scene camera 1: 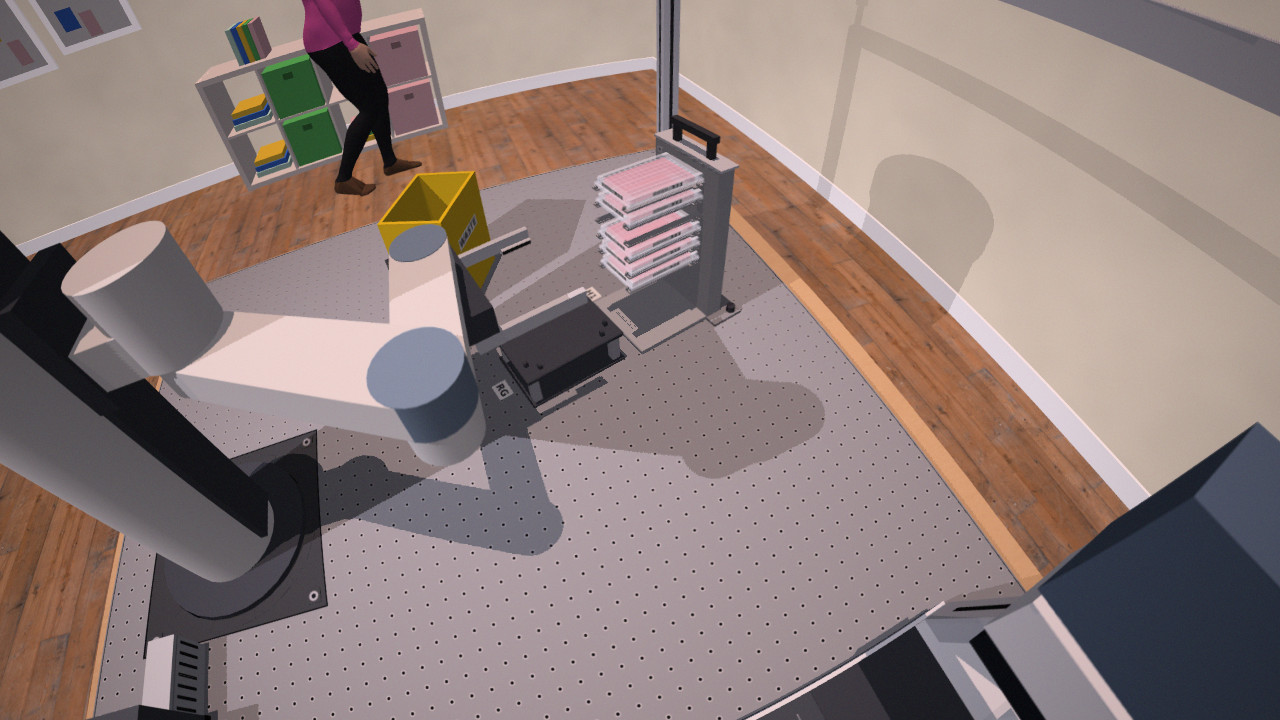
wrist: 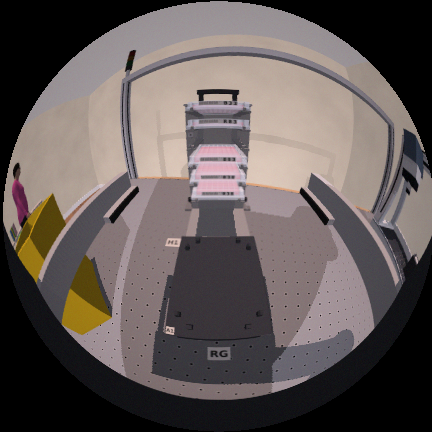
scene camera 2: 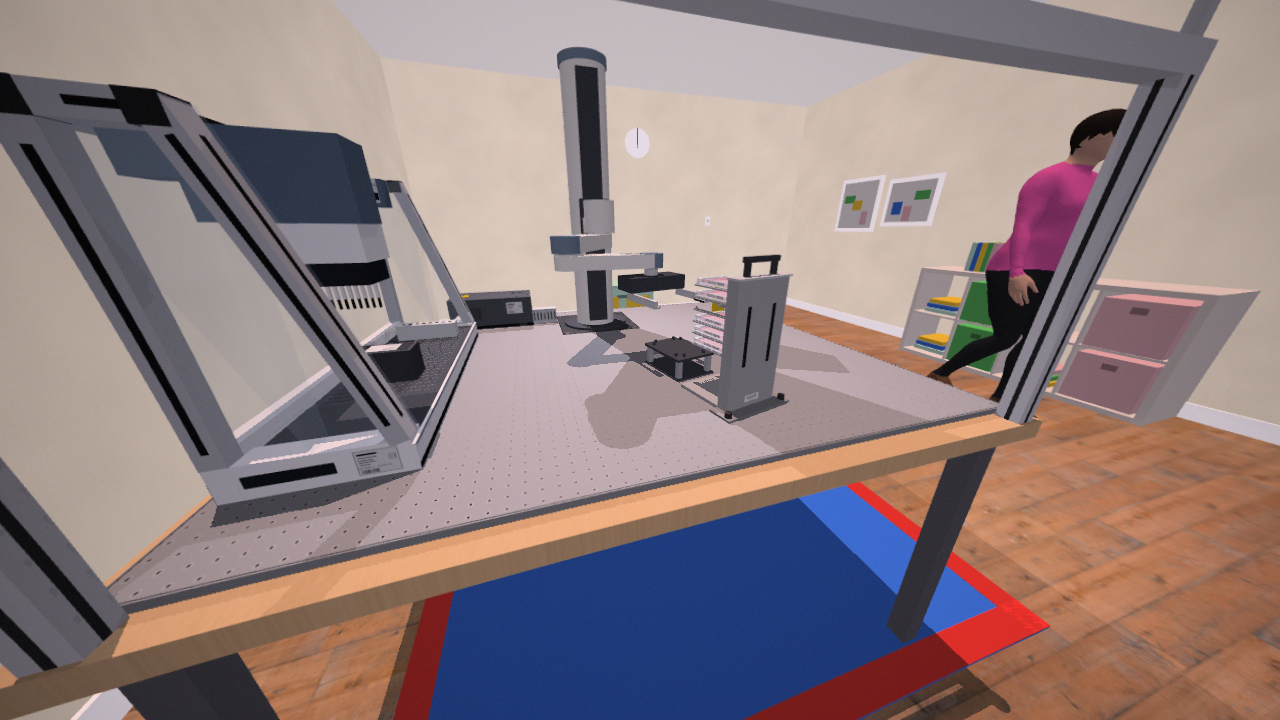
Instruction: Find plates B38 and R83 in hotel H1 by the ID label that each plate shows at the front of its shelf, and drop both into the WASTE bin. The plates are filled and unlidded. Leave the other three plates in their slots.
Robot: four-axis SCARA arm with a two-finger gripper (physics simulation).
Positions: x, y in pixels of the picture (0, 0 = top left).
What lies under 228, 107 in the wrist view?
A plate B33.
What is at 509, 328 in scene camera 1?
My gripper.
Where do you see a plate R83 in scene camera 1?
633, 219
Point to a plate B33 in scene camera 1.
At 643, 182
